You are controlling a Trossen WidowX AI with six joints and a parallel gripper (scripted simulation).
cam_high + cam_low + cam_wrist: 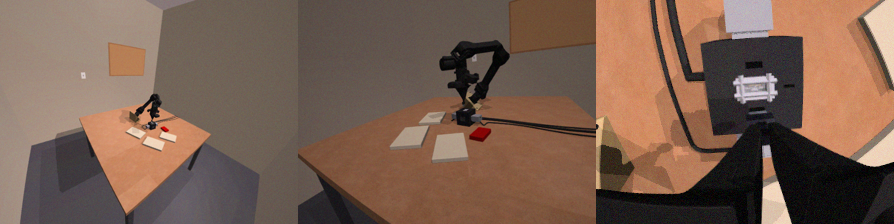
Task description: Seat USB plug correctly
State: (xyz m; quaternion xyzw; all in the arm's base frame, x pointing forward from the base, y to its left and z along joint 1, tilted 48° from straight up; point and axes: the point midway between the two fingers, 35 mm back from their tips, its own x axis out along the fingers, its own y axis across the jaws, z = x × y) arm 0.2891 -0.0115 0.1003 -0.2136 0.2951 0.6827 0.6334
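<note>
My gripper tip is 60 mm above the USB socket and 10 mm to the right of it. The rest, counted from my gripper tip: red block 130 mm to the left, 120 mm below, 120 mm ahead.
</note>
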